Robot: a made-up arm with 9 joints. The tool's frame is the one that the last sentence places.
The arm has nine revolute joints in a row. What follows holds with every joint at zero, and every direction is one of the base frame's.
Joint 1 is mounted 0.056 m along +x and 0.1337 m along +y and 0.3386 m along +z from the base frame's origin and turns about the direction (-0.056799, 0.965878, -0.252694), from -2.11 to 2.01 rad.
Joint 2 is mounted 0.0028 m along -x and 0.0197 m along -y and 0.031 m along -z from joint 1 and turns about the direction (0.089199, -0.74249, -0.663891), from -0.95 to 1.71 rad.
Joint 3 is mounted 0.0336 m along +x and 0.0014 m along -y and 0.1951 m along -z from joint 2 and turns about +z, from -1.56 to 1.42 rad.
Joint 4 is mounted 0.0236 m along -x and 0.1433 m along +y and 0.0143 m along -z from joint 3 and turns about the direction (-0.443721, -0.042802, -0.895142), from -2.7 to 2 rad.
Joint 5 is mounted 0.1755 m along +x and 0.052 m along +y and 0.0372 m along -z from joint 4 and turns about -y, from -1.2 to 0.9 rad.
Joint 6 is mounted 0.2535 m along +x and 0.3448 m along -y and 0.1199 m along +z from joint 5 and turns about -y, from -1.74 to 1.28 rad.
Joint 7 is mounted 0.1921 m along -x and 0.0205 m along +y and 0.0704 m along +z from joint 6 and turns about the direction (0.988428, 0.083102, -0.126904), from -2.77 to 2.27 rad.
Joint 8 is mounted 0.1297 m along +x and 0.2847 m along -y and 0.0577 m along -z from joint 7 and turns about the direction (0.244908, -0.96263, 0.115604), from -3.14 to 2.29 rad.
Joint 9 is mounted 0.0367 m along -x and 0.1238 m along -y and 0.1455 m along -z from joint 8 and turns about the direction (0.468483, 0.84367, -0.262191), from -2.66 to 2.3 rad.
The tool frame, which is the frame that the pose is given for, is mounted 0.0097 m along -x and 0.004 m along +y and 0.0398 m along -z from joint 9; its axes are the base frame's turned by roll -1.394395, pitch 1.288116 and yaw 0.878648 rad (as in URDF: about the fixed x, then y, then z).
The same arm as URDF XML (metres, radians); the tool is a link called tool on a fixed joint. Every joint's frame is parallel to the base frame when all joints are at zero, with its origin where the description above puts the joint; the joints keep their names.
<robot name="arm">
  <joint name="tool_fixed" type="fixed">
    <parent link="link9"/>
    <child link="tool"/>
    <origin xyz="-0.0097 0.0040 -0.0398" rpy="-1.3944 1.2881 0.8786"/>
  </joint>
  <joint name="joint 9" type="revolute">
    <parent link="link8"/>
    <child link="link9"/>
    <origin xyz="-0.0367 -0.1238 -0.1455"/>
    <axis xyz="0.468483 0.84367 -0.262191"/>
    <limit lower="-2.6600" upper="2.3000"/>
  </joint>
  <joint name="joint 8" type="revolute">
    <parent link="link7"/>
    <child link="link8"/>
    <origin xyz="0.1297 -0.2847 -0.0577"/>
    <axis xyz="0.244908 -0.96263 0.115604"/>
    <limit lower="-3.1400" upper="2.2900"/>
  </joint>
  <joint name="joint 7" type="revolute">
    <parent link="link6"/>
    <child link="link7"/>
    <origin xyz="-0.1921 0.0205 0.0704"/>
    <axis xyz="0.988428 0.083102 -0.126904"/>
    <limit lower="-2.7700" upper="2.2700"/>
  </joint>
  <joint name="joint 6" type="revolute">
    <parent link="link5"/>
    <child link="link6"/>
    <origin xyz="0.2535 -0.3448 0.1199"/>
    <axis xyz="0 -1 0"/>
    <limit lower="-1.7400" upper="1.2800"/>
  </joint>
  <joint name="joint 5" type="revolute">
    <parent link="link4"/>
    <child link="link5"/>
    <origin xyz="0.1755 0.0520 -0.0372"/>
    <axis xyz="0 -1 0"/>
    <limit lower="-1.2000" upper="0.9000"/>
  </joint>
  <joint name="joint 4" type="revolute">
    <parent link="link3"/>
    <child link="link4"/>
    <origin xyz="-0.0236 0.1433 -0.0143"/>
    <axis xyz="-0.443721 -0.042802 -0.895142"/>
    <limit lower="-2.7000" upper="2.0000"/>
  </joint>
  <joint name="joint 3" type="revolute">
    <parent link="link2"/>
    <child link="link3"/>
    <origin xyz="0.0336 -0.0014 -0.1951"/>
    <axis xyz="0 0 1"/>
    <limit lower="-1.5600" upper="1.4200"/>
  </joint>
  <joint name="joint 2" type="revolute">
    <parent link="link1"/>
    <child link="link2"/>
    <origin xyz="-0.0028 -0.0197 -0.0310"/>
    <axis xyz="0.089199 -0.74249 -0.663891"/>
    <limit lower="-0.9500" upper="1.7100"/>
  </joint>
  <joint name="joint 1" type="revolute">
    <parent link="base"/>
    <child link="link1"/>
    <origin xyz="0.0560 0.1337 0.3386"/>
    <axis xyz="-0.056799 0.965878 -0.252694"/>
    <limit lower="-2.1100" upper="2.0100"/>
  </joint>
  <link name="base"/>
  <link name="link1"/>
  <link name="link2"/>
  <link name="link3"/>
  <link name="link4"/>
  <link name="link5"/>
  <link name="link6"/>
  <link name="link7"/>
  <link name="link8"/>
  <link name="link9"/>
  <link name="tool"/>
</robot>

